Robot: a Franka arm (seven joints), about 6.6 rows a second.
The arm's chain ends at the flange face. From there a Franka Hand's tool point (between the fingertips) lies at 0.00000 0.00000 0.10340 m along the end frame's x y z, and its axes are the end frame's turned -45 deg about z.
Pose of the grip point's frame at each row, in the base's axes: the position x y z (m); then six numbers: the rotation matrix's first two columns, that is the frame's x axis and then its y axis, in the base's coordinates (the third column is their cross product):
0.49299, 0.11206, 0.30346, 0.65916, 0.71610, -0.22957, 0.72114, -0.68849, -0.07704
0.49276, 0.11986, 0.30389, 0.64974, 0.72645, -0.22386, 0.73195, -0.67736, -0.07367
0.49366, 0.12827, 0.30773, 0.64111, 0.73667, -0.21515, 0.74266, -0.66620, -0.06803
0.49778, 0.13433, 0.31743, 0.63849, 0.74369, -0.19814, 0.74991, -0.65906, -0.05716
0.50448, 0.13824, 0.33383, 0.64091, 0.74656, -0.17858, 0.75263, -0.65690, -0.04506
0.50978, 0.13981, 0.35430, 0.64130, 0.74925, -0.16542, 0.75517, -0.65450, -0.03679
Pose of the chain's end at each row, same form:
0.51504, 0.12393, 0.40378, 0.97602, 0.01952, -0.21681, 0.04383, -0.99320, 0.10785
0.51397, 0.13185, 0.40438, 0.97700, 0.03471, -0.21039, 0.05813, -0.99264, 0.10620
0.51366, 0.14028, 0.40846, 0.97847, 0.04983, -0.20024, 0.07181, -0.99198, 0.10403
0.51568, 0.14592, 0.41861, 0.98175, 0.05984, -0.18052, 0.07879, -0.99189, 0.09969
0.52009, 0.14915, 0.43546, 0.98538, 0.06340, -0.15814, 0.07900, -0.99240, 0.09441
0.52383, 0.15029, 0.45621, 0.98745, 0.06700, -0.14298, 0.08052, -0.99260, 0.09096

